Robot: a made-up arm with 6 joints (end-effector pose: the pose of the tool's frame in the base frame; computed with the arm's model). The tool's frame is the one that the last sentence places.
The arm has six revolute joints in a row. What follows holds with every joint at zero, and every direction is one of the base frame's.
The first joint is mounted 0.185 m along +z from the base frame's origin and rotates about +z.
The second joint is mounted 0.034 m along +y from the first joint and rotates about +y.
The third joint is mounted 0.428 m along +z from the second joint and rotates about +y.
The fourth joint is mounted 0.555 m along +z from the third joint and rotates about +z.
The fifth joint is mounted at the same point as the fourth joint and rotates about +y.
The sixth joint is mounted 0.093 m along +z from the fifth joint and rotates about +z.
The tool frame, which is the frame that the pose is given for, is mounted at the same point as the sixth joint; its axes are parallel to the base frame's.
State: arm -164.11 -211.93 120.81 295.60 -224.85 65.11
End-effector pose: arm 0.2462 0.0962 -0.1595 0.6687 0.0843 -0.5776 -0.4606
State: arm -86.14 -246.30 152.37 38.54 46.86 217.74
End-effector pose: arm 0.0607 0.2335 0.0235 0.2538 0.0970 0.4789 0.8348
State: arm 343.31 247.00 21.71 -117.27 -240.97 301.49
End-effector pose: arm -0.8758 0.2226 -0.0310 0.5366 0.7253 0.4107 -0.1314
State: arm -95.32 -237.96 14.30 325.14 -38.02 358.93
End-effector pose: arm -0.0106 -0.8332 -0.4641 0.4049 0.3254 0.7104 -0.4749
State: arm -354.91 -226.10 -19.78 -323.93 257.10 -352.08
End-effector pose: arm 0.8244 0.0540 -0.2632 0.9514 0.2958 0.0857 0.0096
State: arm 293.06 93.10 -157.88 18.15 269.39 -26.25
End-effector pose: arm -0.0390 0.1045 0.3180 0.2563 -0.3024 -0.9169 -0.0473
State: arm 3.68 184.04 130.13 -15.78 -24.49 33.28
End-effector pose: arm -0.5166 0.0114 0.1771 0.8108 -0.1211 -0.5580 0.1287
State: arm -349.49 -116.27 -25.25 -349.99 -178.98 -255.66
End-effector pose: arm -0.6649 -0.0891 -0.3671 0.5744 0.2267 0.2504 0.7456
